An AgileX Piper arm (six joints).
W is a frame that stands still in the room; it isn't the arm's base.
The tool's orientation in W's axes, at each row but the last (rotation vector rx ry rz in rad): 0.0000, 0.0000, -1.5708; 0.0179, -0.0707, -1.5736; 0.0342, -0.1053, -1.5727; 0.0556, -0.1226, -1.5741; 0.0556, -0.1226, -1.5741; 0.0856, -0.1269, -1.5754; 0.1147, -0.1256, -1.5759; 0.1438, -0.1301, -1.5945; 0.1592, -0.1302, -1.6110; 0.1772, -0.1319, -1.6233
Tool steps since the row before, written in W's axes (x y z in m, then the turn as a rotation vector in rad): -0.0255, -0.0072, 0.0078, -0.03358, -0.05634, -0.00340; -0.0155, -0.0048, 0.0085, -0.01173, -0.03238, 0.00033; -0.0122, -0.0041, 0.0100, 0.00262, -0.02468, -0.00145; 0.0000, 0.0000, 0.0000, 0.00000, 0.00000, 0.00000; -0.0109, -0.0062, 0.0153, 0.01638, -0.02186, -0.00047; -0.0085, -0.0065, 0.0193, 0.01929, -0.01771, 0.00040; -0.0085, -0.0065, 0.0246, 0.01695, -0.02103, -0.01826; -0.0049, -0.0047, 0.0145, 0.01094, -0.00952, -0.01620; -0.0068, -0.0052, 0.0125, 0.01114, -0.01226, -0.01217; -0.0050, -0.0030, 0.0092, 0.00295, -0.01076, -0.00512
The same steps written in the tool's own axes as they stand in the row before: 0.0072, -0.0255, 0.0078, 0.05634, -0.03358, -0.00340; 0.0051, -0.0150, 0.0092, 0.03242, -0.01161, -0.00010; 0.0046, -0.0113, 0.0108, 0.02458, 0.00251, -0.00279; 0.0000, 0.0000, 0.0000, 0.00000, 0.00000, 0.00000; 0.0069, -0.0091, 0.0162, 0.02169, 0.01629, -0.00325; 0.0071, -0.0058, 0.0201, 0.01754, 0.01927, -0.00267; 0.0067, -0.0046, 0.0256, 0.02076, 0.01414, -0.02079; 0.0047, -0.0022, 0.0152, 0.00940, 0.00825, -0.01779; 0.0052, -0.0042, 0.0136, 0.01204, 0.00930, -0.01382; 0.0030, -0.0029, 0.0101, 0.01075, 0.00255, -0.00535
